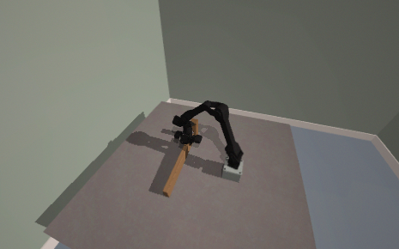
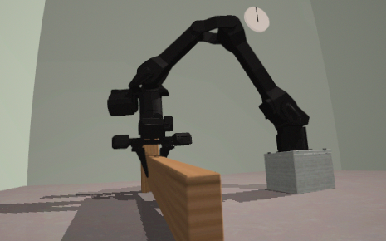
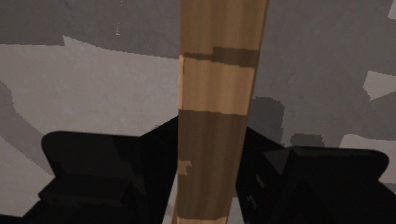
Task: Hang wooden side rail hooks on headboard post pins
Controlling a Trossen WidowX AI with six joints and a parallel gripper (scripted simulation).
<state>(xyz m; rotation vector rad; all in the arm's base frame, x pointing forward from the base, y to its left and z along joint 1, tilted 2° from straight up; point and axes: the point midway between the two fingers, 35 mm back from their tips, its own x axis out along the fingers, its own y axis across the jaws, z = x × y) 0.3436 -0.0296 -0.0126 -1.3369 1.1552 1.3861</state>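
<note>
Right now the headboard post is 20 mm ahead of my gripper tip, 120 mm to the right of it and 40 mm above it.
</note>
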